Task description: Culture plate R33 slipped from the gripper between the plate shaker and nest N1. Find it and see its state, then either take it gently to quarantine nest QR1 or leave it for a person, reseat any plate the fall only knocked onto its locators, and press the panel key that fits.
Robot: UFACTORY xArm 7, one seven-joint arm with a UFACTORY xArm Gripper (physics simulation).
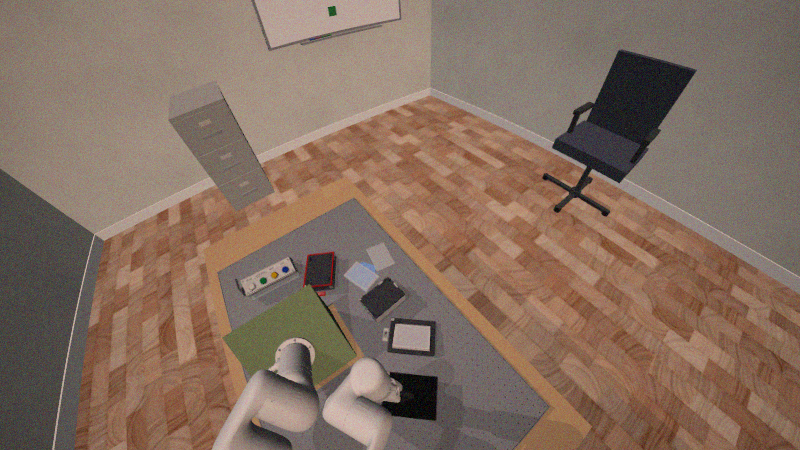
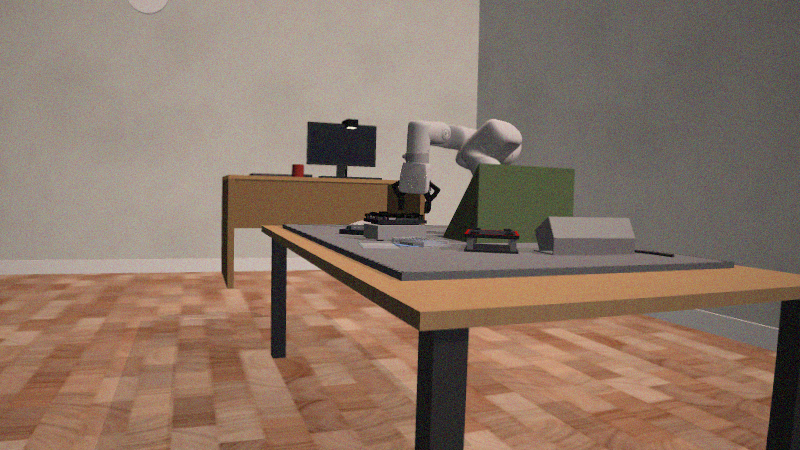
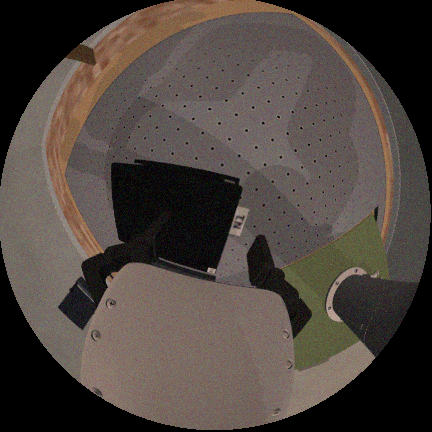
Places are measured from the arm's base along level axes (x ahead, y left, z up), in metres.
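Pixels of known places: gripper, between the fingertips: (image 2: 413,211) (image 3: 212,234); arm's base, origin of its link: (image 1: 295,355) (image 2: 505,210) (image 3: 347,294).
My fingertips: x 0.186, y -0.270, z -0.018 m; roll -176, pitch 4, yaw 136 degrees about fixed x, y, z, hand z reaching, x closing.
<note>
Ahead of a thing's pixels: the offset from my fingertips to its top centre. "spot": to the spot under its first point.
My gripper (image 1: 400,391) (image 2: 415,205) (image 3: 212,234) is open and empty above a black plate {dz -0.005, dx +0.055, dy -0.036 m} (image 1: 420,396) (image 3: 180,215) beside the N1 label {spot: dz -0.064, dx -0.019, dy +0.030 m} (image 3: 239,221). The nest under this plate is mostly hidden. A nest with a black rim {spot: dz -0.052, dx +0.227, dy +0.068 m} (image 1: 431,337) holds a white plate {dz -0.029, dx +0.171, dy +0.109 m} (image 1: 411,337). The shaker {spot: dz -0.041, dx +0.186, dy +0.339 m} (image 2: 394,231) has a dark top {spot: dz -0.011, dx +0.168, dy +0.278 m} (image 1: 383,298). Beyond it a pale clear piece {dz -0.051, dx +0.154, dy +0.440 m} (image 1: 362,275) lies with blue at its edge, and a pale sheet {dz -0.058, dx +0.273, dy +0.476 m} (image 1: 380,255) lies near; which is R33 I cannot tell. A red-rimmed nest {dz -0.020, dx +0.020, dy +0.559 m} (image 1: 320,269) (image 2: 492,233) stands beside the panel {dz +0.018, dx -0.174, dy +0.656 m} (image 1: 268,277) (image 2: 587,235) with coloured keys.
A large green block (image 1: 279,324) (image 2: 525,201) (image 3: 345,250) stands beside the arm's base, between the panel and the arm. The wooden table edge (image 1: 475,321) (image 2: 503,302) borders the grey mat. A thin dark rod {spot: dz -0.060, dx -0.327, dy +0.724 m} (image 2: 654,252) lies past the panel.
</note>
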